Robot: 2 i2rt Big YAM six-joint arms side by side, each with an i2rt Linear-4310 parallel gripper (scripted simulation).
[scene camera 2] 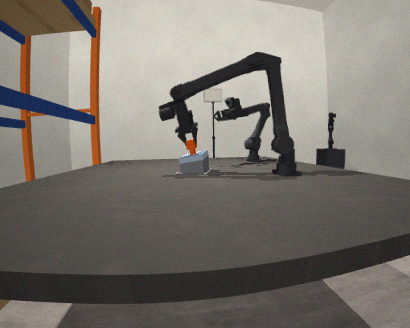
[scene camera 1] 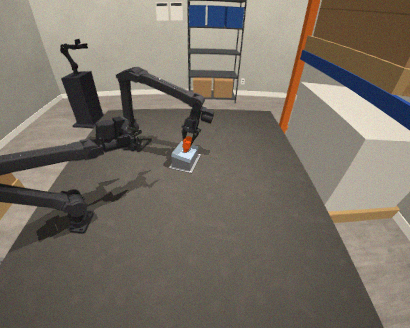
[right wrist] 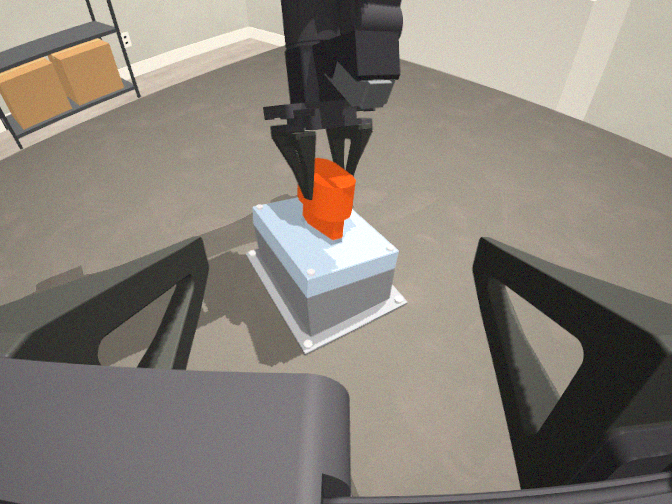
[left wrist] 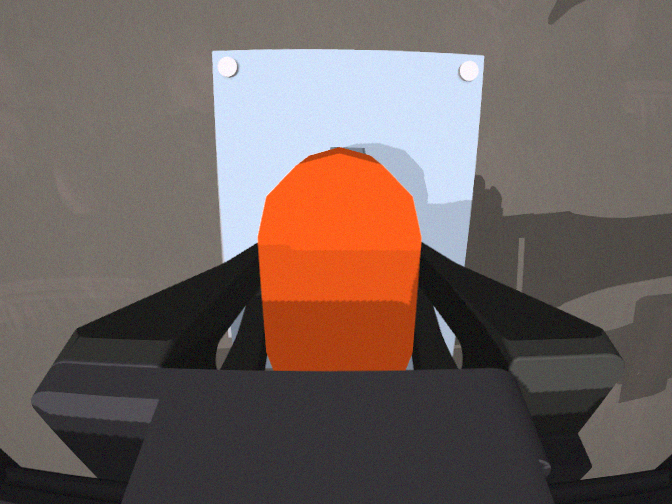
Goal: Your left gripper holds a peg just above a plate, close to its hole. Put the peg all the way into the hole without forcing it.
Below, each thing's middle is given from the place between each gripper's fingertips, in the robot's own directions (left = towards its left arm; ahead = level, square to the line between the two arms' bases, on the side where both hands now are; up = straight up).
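Labels:
For the orange peg (left wrist: 339, 243), my left hand is 2 cm above it.
Relative to my right hand, the peg is 18 cm below, 15 cm ahead and 21 cm to the left.

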